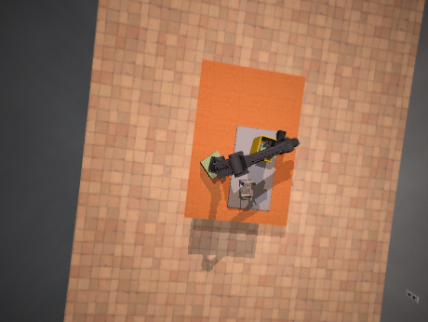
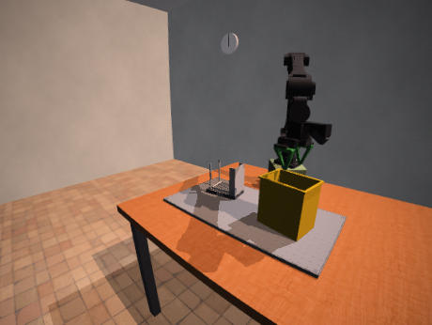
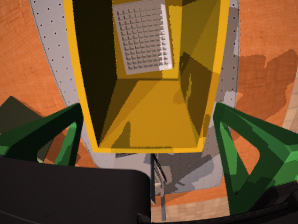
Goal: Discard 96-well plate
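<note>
The yellow plastics bin W1 lies 14 cm below my hand.
</note>
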